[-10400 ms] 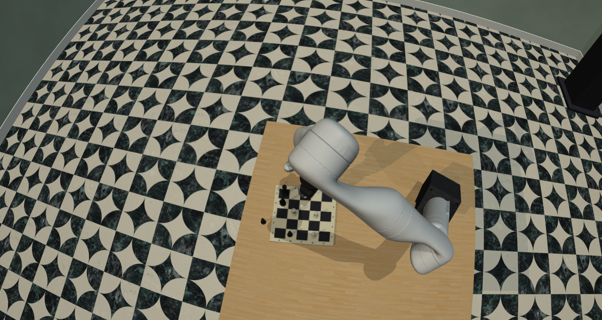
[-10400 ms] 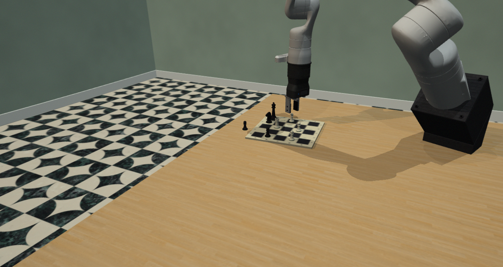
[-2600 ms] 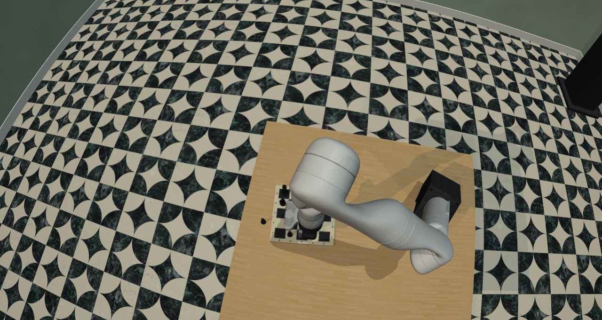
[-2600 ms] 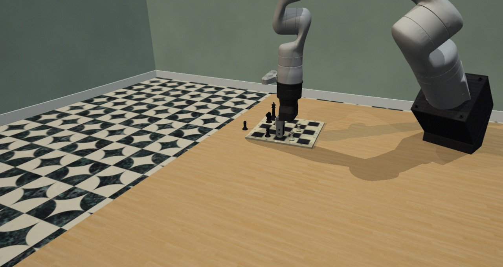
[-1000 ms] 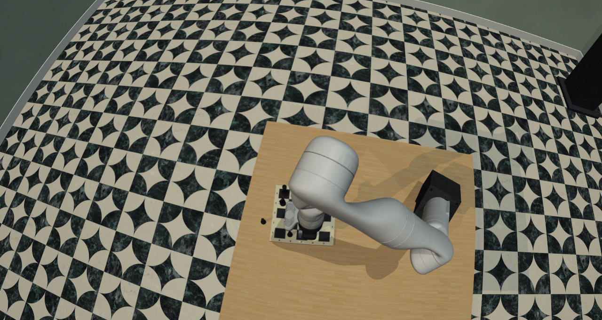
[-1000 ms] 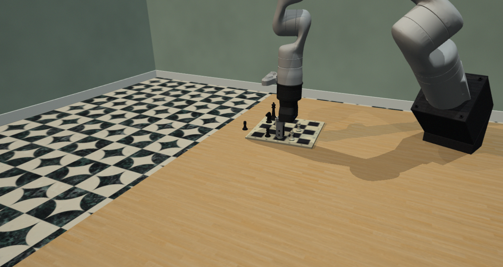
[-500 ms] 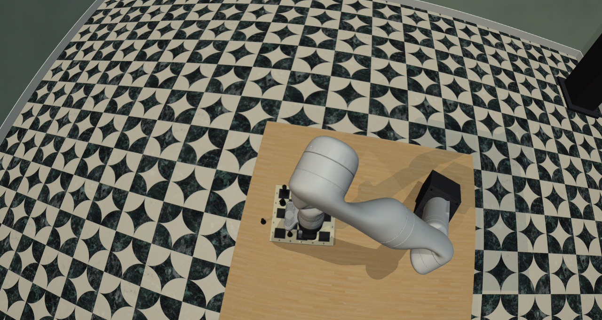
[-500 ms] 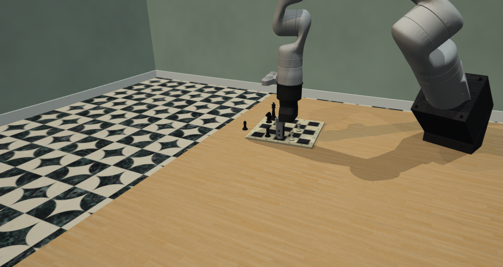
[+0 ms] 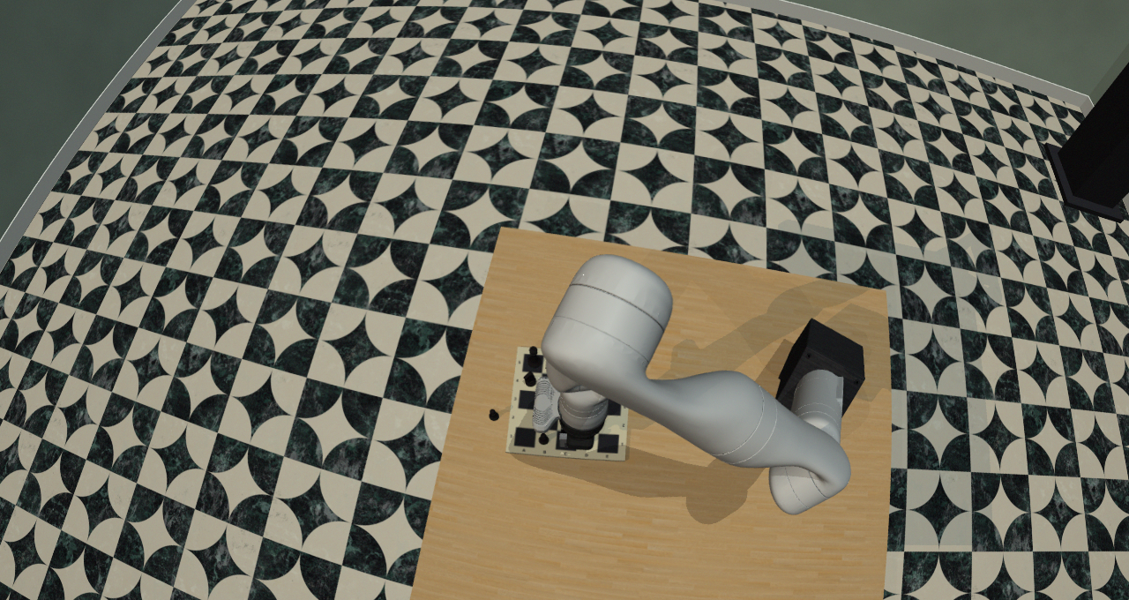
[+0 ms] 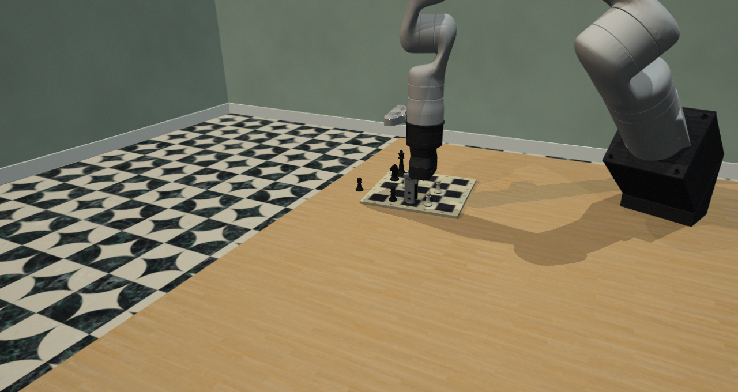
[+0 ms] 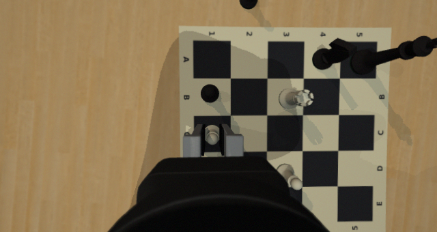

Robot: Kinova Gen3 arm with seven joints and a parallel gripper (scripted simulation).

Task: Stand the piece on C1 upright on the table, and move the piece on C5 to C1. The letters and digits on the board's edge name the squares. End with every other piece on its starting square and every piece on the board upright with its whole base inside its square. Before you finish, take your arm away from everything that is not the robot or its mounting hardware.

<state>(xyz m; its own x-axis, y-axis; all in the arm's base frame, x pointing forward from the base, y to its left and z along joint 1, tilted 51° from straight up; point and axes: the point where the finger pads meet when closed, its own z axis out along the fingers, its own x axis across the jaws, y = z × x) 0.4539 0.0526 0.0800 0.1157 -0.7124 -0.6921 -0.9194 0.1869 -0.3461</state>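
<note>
Now: hand 80 mm to the left of the chessboard, 30 mm above it and 10 mm short of it. The rest, counted from my hand: black knight (100 mm to the right, 90 mm ahead, 10 mm below); then black king (150 mm to the right, 90 mm ahead, 10 mm above).
</note>
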